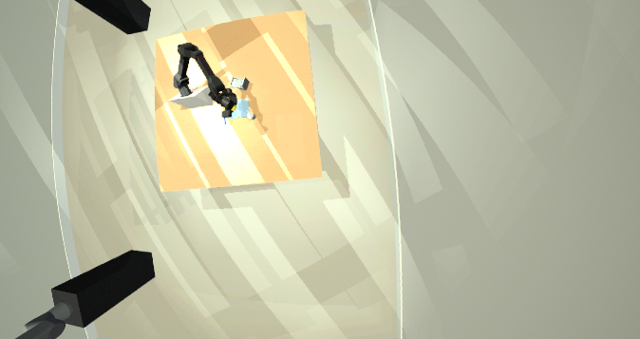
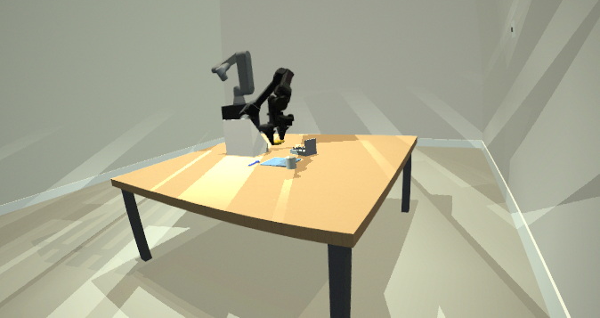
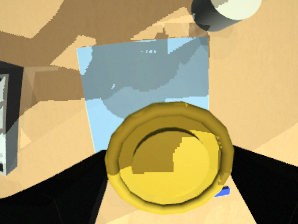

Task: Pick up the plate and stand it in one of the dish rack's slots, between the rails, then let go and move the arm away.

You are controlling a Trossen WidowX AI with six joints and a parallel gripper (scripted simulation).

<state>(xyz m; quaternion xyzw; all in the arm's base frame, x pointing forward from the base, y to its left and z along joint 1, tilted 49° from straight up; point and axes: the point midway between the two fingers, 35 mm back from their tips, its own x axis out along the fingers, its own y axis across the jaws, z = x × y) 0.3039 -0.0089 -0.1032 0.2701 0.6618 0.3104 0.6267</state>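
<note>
My gripper tip is 200 mm to the right of the dish rack and 70 mm above it. From my gripper tip the other things lie so: plate (10 mm above); then white cup (110 mm ahead, 70 mm below, 50 mm to the right).
</note>
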